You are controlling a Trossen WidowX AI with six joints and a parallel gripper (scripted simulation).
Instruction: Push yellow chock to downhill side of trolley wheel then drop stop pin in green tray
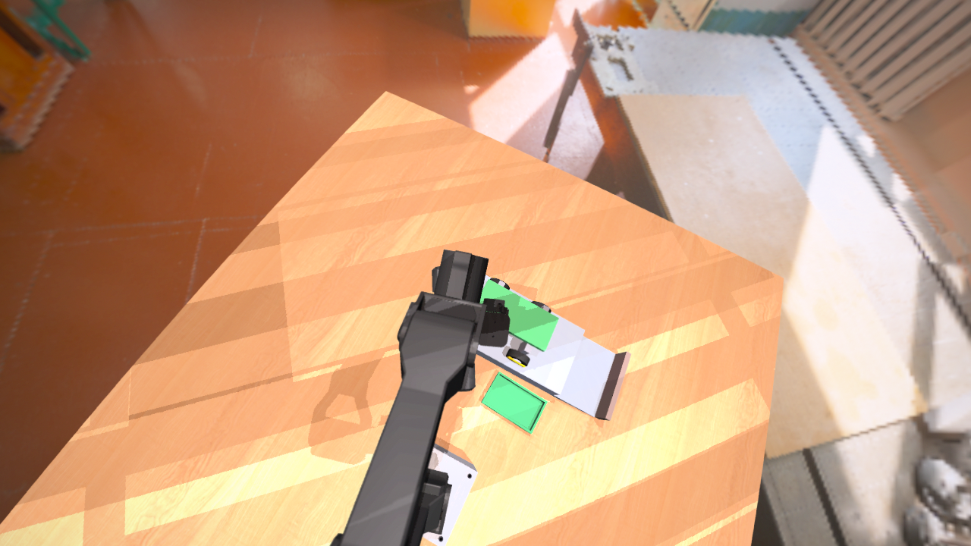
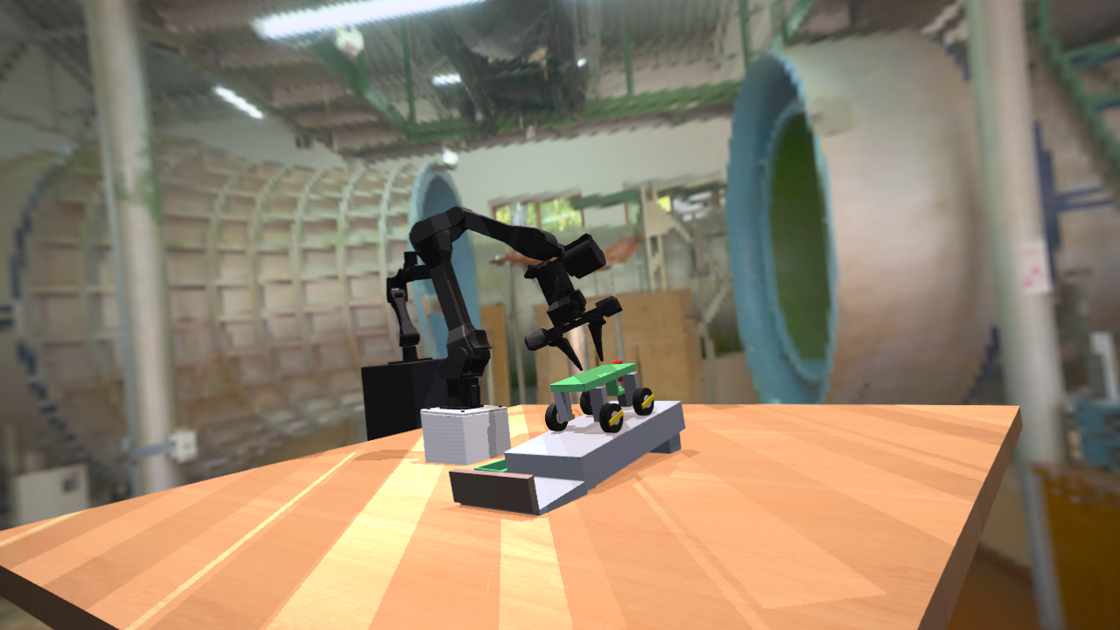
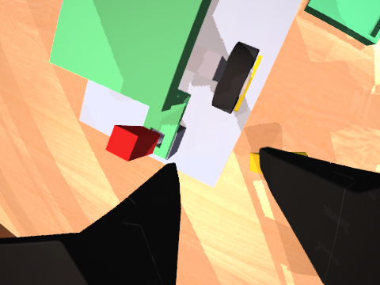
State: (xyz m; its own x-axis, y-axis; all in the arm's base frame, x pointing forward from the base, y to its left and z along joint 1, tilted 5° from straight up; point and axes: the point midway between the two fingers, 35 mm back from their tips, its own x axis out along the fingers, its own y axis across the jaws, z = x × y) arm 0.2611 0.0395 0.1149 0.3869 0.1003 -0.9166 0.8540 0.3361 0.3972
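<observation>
Now: the yellow chock 140 mm below my gripper tip, 60 mm behind it and 50 mm to the left of it. Also, from my gripper tip: stop pin: 50 mm ahead, 30 mm below, 20 mm to the left; then trolley: 90 mm to the right, 60 mm ahead, 50 mm below; then grey ramp: 120 mm below, 100 mm to the right, 60 mm ahead.
</observation>
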